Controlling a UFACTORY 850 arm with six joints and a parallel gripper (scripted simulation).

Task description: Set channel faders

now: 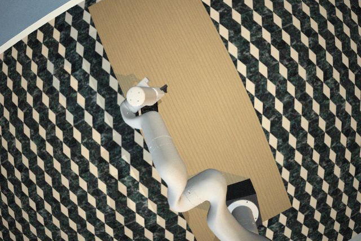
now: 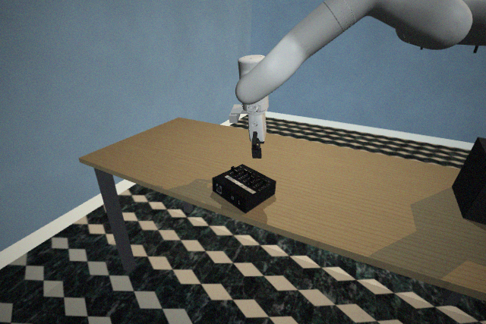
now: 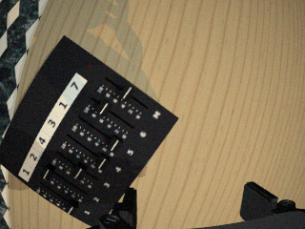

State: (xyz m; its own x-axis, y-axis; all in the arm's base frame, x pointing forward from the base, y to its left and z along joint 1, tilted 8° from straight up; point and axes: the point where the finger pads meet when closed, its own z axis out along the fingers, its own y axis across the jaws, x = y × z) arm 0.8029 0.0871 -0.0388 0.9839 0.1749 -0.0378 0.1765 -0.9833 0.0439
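My hand is 70 mm short of the master fader, 70 mm above it and 60 mm to the right of it.
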